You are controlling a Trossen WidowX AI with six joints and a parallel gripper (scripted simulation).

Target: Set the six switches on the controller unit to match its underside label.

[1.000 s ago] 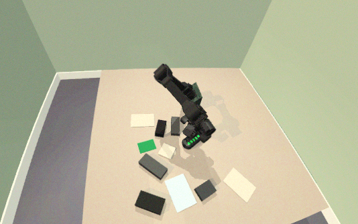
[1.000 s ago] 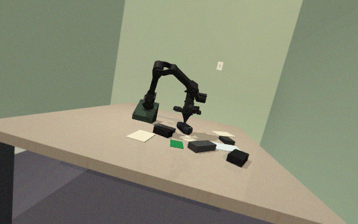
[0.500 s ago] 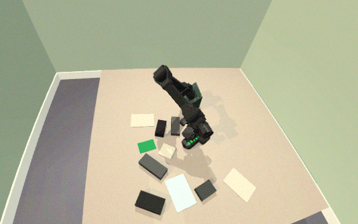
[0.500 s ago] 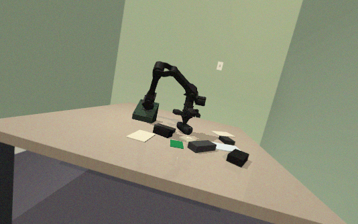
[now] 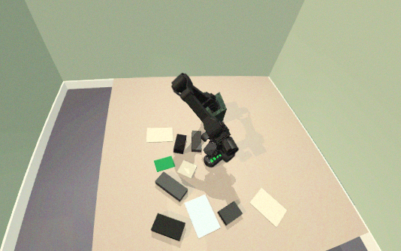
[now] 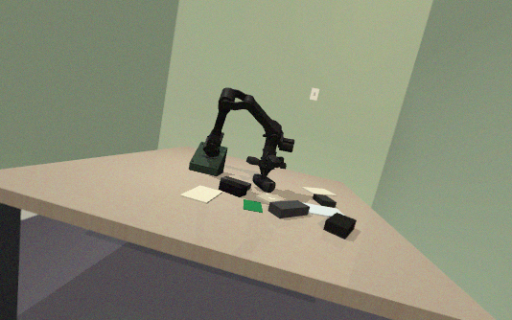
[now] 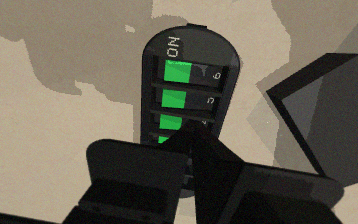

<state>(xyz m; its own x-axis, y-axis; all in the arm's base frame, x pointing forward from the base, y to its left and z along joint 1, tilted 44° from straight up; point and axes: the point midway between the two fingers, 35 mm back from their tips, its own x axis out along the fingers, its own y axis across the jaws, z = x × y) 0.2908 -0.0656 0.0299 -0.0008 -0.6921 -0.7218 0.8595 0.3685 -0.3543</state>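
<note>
Now: gripper tip 11 cm past the grey module, 7 cm to the left of it and 3 cm above it. The rest, counted from my gripper tip: cream tile (5 cm ahead, 15 cm to the right, 3 cm below); then green card (26 cm to the right, 4 cm below); then black block (10 cm behind, 17 cm to the right, 2 cm below).
</note>
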